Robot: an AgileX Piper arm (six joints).
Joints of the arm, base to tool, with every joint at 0 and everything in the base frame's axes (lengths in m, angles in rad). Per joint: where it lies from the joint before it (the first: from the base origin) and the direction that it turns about. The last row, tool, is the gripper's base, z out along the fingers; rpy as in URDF.
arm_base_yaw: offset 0 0 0.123 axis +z
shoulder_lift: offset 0 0 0 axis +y
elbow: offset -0.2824 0 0.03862 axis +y
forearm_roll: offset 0.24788 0 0.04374 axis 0.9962 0 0.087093
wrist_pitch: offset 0 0 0 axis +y
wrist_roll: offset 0.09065 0 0.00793 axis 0.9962 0 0.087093
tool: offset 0 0 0 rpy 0 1.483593 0
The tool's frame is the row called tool.
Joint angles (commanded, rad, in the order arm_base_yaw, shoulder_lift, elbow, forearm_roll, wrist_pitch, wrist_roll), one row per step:
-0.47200 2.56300 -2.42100 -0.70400 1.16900 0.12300
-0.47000 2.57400 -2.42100 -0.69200 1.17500 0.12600
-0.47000 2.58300 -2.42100 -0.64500 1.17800 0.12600
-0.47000 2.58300 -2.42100 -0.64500 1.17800 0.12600
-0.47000 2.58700 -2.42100 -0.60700 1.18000 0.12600
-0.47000 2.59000 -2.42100 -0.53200 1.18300 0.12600
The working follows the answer.
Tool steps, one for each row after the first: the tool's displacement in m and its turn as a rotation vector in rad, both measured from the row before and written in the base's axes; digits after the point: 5 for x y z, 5 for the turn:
0.00098 0.00143 -0.00673 0.01766 0.00652 -0.00476
0.00143 0.00268 -0.00738 0.04683 -0.01105 -0.00516
0.00000 0.00000 0.00000 0.00000 0.00000 0.00000
0.00105 0.00233 -0.00408 0.03624 -0.01211 -0.00408
0.00203 0.00487 -0.00508 0.06904 -0.02887 -0.00763

Tool pose at each row, in the base's axes (x y z in m, rotation vector in rad; rounded; the steps above come from the unrounded poses):
0.45735 -0.29433 0.18762 0.58022 2.67872 -1.06004
0.45834 -0.29291 0.18089 0.58764 2.69626 -1.04230
0.45976 -0.29023 0.17352 0.60702 2.71766 -0.97668
0.45976 -0.29023 0.17352 0.60702 2.71766 -0.97668
0.46081 -0.28790 0.16944 0.62306 2.73007 -0.92353
0.46283 -0.28303 0.16436 0.65438 2.74585 -0.81847

